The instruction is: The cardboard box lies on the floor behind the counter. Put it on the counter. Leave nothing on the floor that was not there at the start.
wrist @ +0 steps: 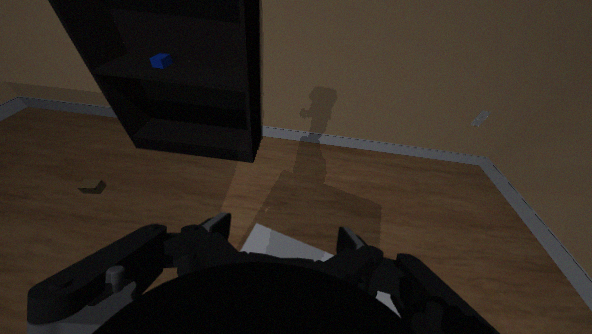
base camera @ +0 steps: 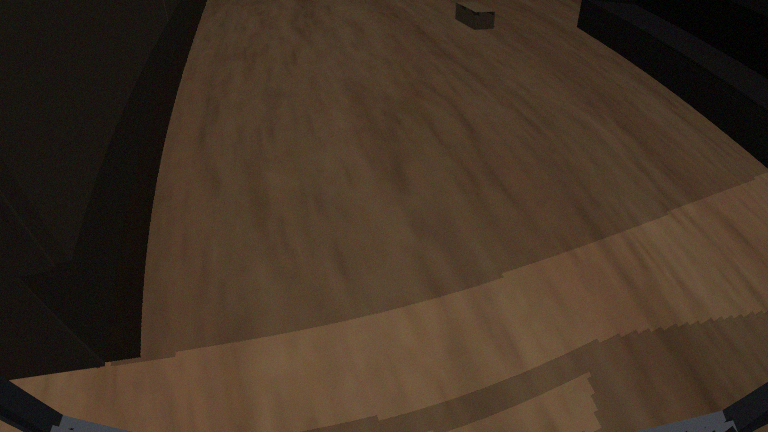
Labels:
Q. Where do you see a tall black unit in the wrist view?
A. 161,116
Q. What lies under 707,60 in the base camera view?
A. A tall black unit.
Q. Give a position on a counter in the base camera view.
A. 86,86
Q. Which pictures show my gripper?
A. The wrist view only.

